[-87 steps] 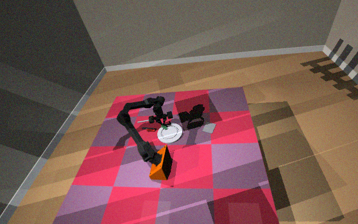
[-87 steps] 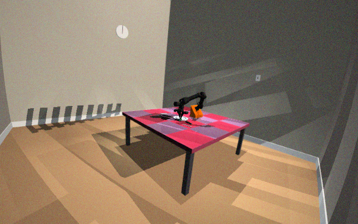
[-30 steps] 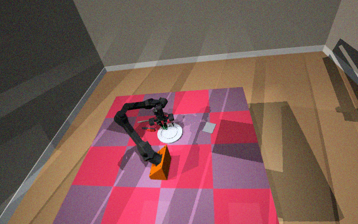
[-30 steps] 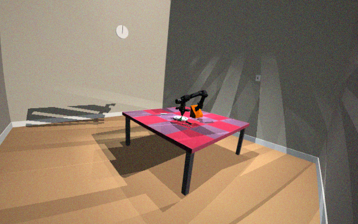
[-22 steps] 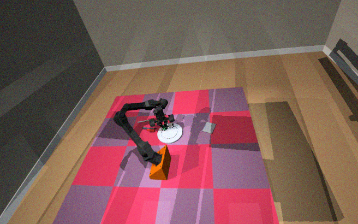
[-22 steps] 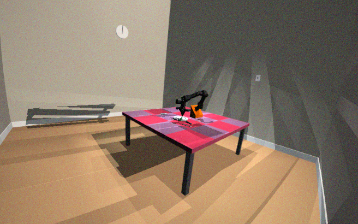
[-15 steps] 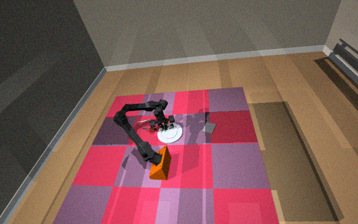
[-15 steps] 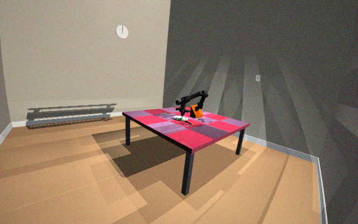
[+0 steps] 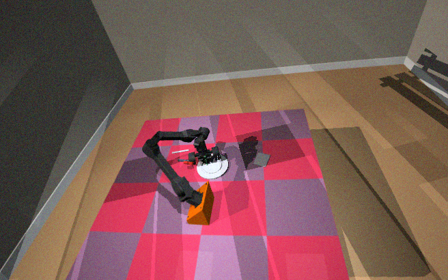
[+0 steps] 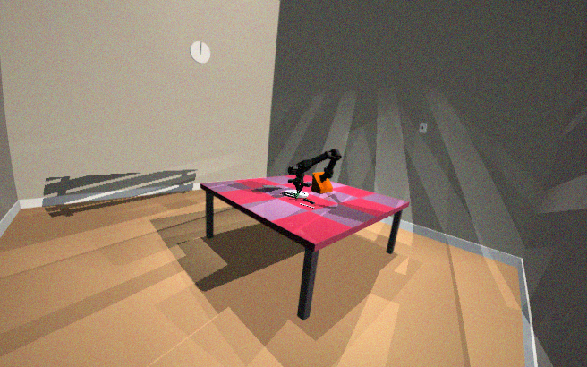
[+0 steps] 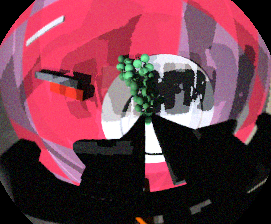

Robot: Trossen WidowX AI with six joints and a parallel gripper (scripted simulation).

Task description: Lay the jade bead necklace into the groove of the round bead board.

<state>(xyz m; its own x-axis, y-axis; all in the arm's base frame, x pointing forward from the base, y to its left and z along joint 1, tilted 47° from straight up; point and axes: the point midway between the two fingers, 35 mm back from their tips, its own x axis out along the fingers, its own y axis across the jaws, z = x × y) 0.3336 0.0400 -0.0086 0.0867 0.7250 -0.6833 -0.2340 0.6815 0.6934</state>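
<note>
The round white bead board lies 20 mm behind my gripper tip, 40 mm to the right of it and 10 mm below it. The rest, counted from my gripper tip: red-handled tool 30 mm ahead, 140 mm to the left, 20 mm below; flat grey pad 20 mm ahead, 350 mm to the right, 20 mm below; thin white rod 140 mm ahead, 210 mm to the left, 20 mm below.
</note>
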